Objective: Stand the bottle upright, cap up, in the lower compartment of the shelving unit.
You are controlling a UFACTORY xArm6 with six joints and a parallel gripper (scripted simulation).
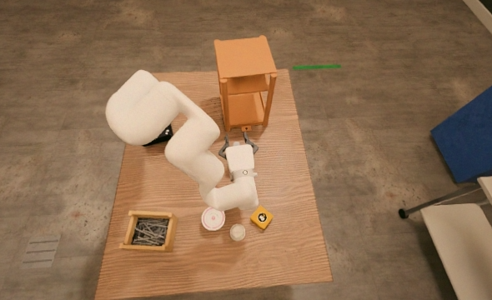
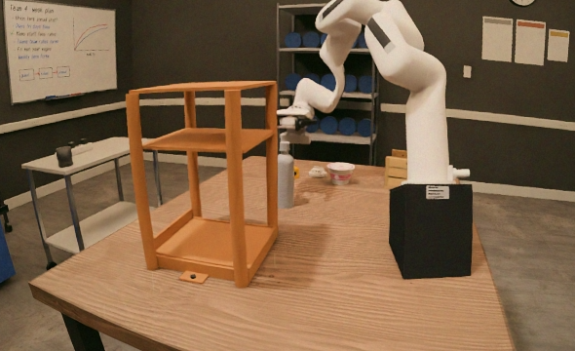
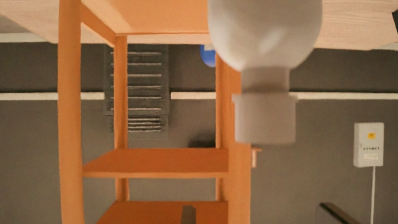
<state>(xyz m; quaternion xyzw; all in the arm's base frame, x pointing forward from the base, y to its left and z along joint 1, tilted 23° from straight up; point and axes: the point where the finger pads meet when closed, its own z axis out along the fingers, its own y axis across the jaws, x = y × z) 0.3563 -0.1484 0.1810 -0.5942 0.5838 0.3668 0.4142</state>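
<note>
Right now the grey bottle is 110 mm below my hand. Round my hand: orange shelving unit (300 mm to the left, 100 mm ahead, 50 mm below).
</note>
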